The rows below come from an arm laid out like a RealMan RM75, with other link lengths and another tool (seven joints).
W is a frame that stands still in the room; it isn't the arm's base.
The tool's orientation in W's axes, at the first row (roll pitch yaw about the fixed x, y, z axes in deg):
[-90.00 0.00 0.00]
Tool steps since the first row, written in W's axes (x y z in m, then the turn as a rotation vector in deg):
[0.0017 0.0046 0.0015 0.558 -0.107 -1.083]
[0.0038 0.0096 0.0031 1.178 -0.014 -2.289]
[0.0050 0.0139 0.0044 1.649 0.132 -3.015]
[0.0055 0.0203 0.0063 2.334 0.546 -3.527]
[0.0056 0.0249 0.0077 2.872 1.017 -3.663]
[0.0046 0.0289 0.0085 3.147 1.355 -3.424]
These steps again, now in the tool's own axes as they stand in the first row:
[0.0017 -0.0015 0.0046 0.558 1.083 -0.107]
[0.0038 -0.0031 0.0096 1.178 2.289 -0.014]
[0.0050 -0.0044 0.0139 1.649 3.015 0.132]
[0.0055 -0.0063 0.0203 2.334 3.527 0.546]
[0.0056 -0.0077 0.0249 2.872 3.663 1.017]
[0.0046 -0.0085 0.0289 3.147 3.424 1.355]

